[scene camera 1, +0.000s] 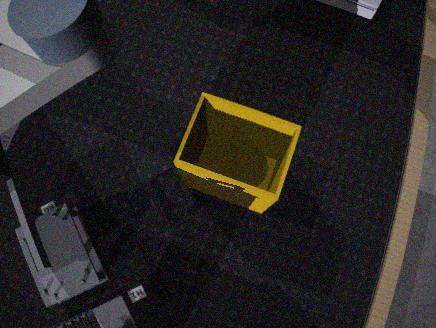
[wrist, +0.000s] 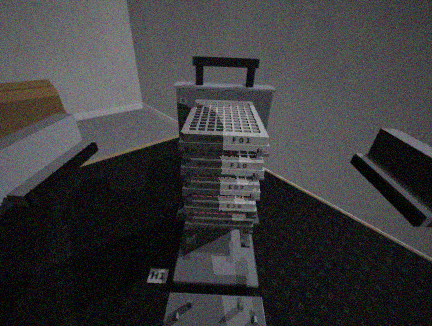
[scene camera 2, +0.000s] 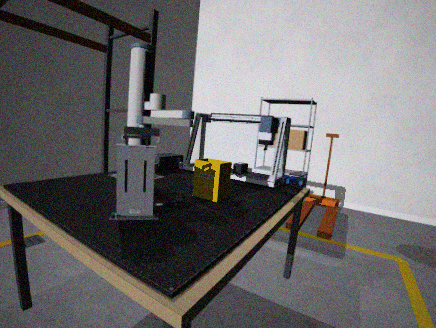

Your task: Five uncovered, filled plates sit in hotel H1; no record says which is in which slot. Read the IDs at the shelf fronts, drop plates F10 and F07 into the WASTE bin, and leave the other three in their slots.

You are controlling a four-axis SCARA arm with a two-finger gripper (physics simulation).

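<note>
Hotel H1 stands upright with a black top handle. In the wrist view, its plates are stacked before the back panel. The top plate reads F01 and the second plate reads F10. The third plate has a blurred label that looks like F07. The fourth plate has an unclear label, and the lowest plate's label is not readable. My gripper is open and empty, its fingers wide apart on either side of the stack in that view. The yellow WASTE bin stands open-topped on the table.
A grey stand with short pegs lies in front of the hotel. A small H1 tag lies beside the hotel. The arm reaches out above the table. A gantry frame stands behind the bin.
</note>
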